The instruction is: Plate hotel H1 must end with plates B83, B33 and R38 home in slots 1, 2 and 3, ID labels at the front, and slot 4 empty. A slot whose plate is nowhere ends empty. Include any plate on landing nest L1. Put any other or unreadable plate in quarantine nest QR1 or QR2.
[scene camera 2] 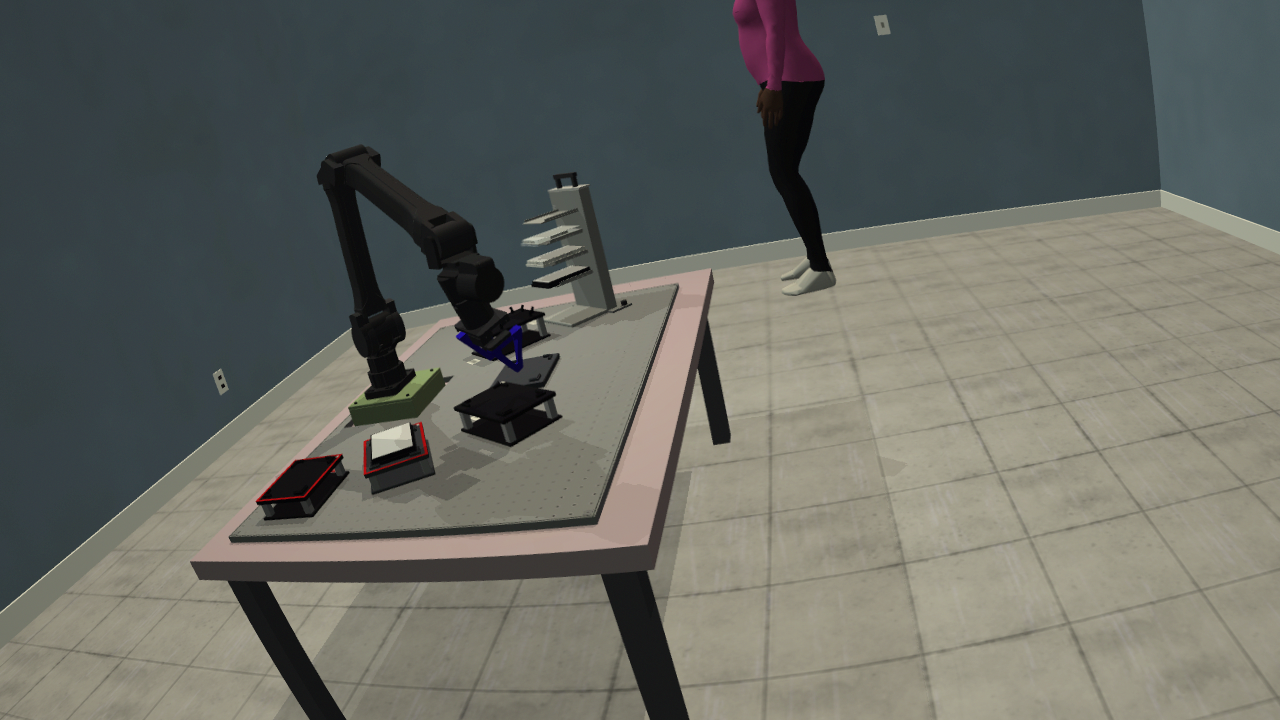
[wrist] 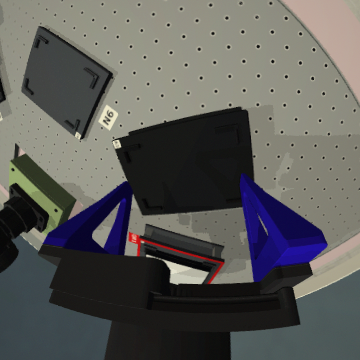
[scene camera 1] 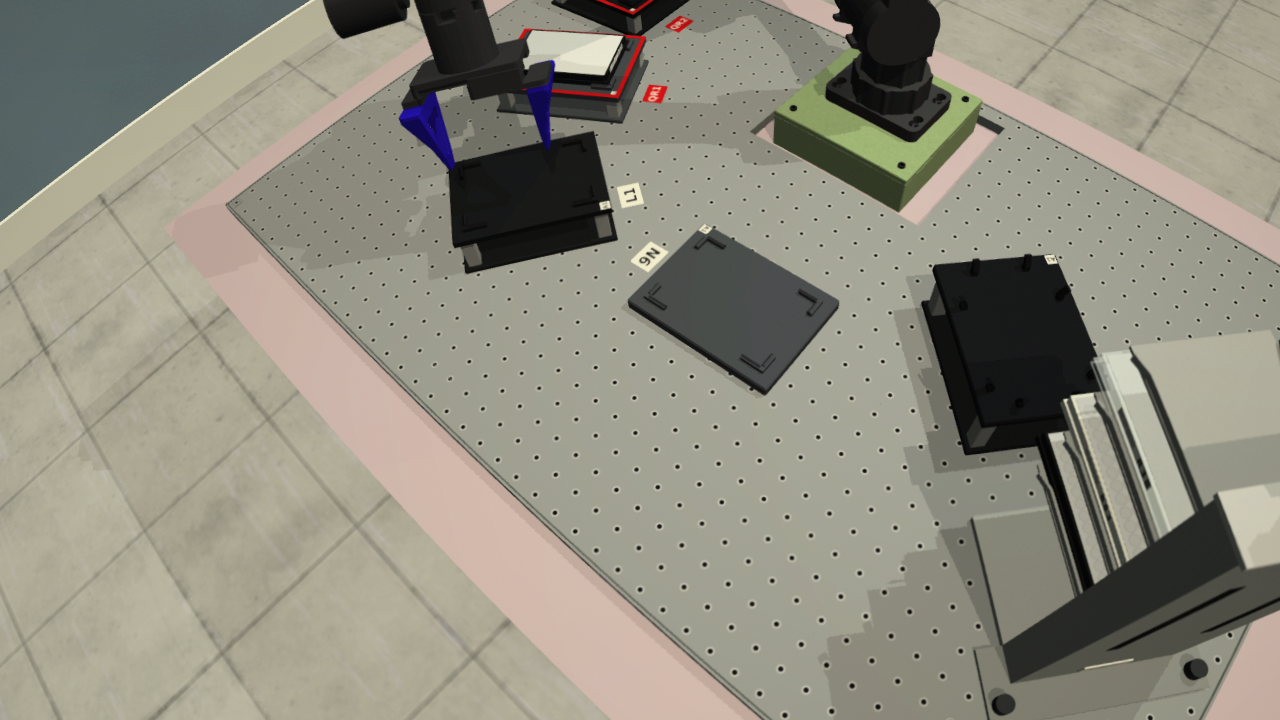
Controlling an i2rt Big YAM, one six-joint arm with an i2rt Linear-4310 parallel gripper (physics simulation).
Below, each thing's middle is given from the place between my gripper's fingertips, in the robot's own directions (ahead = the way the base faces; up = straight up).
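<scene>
For the flat N6 nest [scene camera 1: 753,318], picture my gripper 100 mm above it, 220 mm to the right of it and 70 mm past it.
</scene>
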